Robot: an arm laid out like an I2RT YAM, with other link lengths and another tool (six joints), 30 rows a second.
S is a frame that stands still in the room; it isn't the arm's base.
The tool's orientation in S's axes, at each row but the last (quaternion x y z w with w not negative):
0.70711, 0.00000, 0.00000, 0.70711
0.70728, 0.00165, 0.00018, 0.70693
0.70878, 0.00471, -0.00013, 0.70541
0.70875, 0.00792, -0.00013, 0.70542
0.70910, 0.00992, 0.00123, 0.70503
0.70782, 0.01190, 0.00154, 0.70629
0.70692, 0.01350, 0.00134, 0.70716
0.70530, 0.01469, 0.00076, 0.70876
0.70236, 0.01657, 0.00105, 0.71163
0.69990, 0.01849, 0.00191, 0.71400
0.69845, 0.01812, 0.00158, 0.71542
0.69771, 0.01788, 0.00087, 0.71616
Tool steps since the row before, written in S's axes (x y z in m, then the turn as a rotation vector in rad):
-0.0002, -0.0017, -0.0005, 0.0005, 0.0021, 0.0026
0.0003, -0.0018, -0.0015, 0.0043, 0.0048, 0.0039
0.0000, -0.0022, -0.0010, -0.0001, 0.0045, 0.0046
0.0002, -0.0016, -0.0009, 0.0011, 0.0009, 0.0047
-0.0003, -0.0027, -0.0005, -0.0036, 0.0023, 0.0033
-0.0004, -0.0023, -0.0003, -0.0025, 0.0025, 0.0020
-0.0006, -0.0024, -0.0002, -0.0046, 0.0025, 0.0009
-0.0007, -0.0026, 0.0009, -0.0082, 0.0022, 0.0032
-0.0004, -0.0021, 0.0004, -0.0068, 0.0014, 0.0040
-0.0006, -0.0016, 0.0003, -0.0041, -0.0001, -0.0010
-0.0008, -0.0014, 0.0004, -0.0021, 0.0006, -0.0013
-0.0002, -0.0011, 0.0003, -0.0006, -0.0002, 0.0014
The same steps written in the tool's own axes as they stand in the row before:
-0.0002, -0.0005, 0.0017, 0.0005, 0.0026, -0.0021
0.0003, -0.0015, 0.0018, 0.0043, 0.0039, -0.0048
0.0000, -0.0010, 0.0022, -0.0001, 0.0046, -0.0045
0.0002, -0.0009, 0.0016, 0.0011, 0.0047, -0.0009
-0.0003, -0.0005, 0.0027, -0.0036, 0.0032, -0.0024
-0.0004, -0.0003, 0.0023, -0.0025, 0.0020, -0.0026
-0.0006, -0.0002, 0.0024, -0.0046, 0.0008, -0.0026
-0.0008, 0.0009, 0.0026, -0.0082, 0.0030, -0.0024
-0.0005, 0.0004, 0.0021, -0.0069, 0.0039, -0.0015
-0.0007, 0.0003, 0.0016, -0.0041, -0.0011, 0.0000
-0.0008, 0.0003, 0.0014, -0.0021, -0.0013, -0.0007
-0.0002, 0.0003, 0.0011, -0.0006, 0.0014, 0.0002

